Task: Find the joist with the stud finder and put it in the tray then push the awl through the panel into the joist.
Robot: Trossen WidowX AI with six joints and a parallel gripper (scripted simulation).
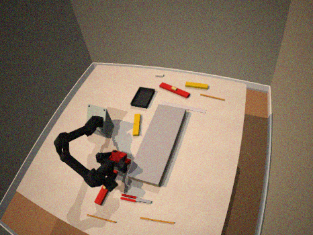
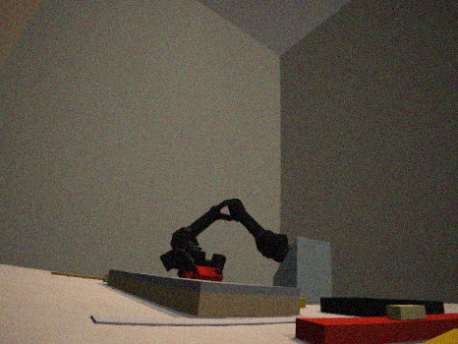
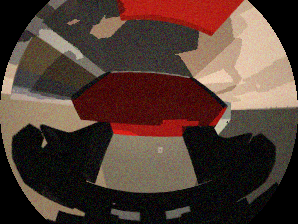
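Now: the stud finder 20 mm behind my gripper tip and 10 mm below it. Also, from my gripper tip: black tray (480 mm to the left, 50 mm below, 50 mm behind); then awl (50 mm below, 40 mm to the left).
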